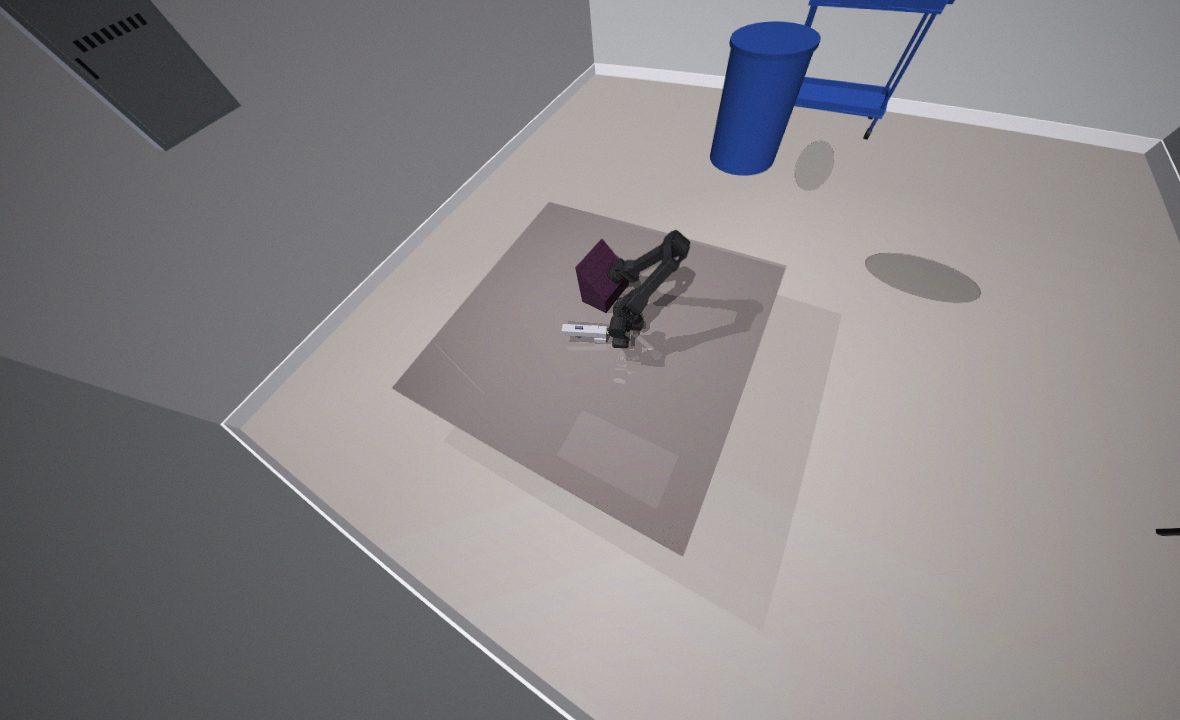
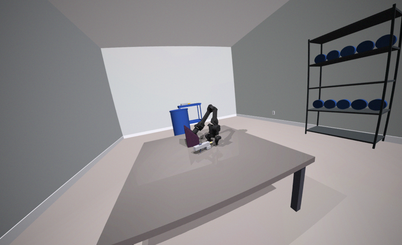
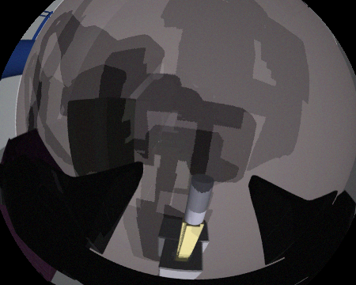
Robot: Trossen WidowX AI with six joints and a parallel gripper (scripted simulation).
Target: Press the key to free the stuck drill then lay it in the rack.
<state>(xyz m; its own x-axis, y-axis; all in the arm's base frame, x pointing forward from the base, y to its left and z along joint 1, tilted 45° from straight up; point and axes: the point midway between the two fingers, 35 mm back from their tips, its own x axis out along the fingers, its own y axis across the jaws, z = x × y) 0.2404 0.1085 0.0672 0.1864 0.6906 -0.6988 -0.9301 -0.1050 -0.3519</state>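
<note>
My gripper tip is 50 mm to the left of the drill, 30 mm below it and 10 mm short of it. From my gripper tip the other things lie so: blue key (170 mm to the right, 60 mm ahead, 40 mm above); then dark rack (80 mm behind, 10 mm to the right, 10 mm above); then light grey fixture (140 mm to the right, 50 mm ahead, 30 mm above).
</note>
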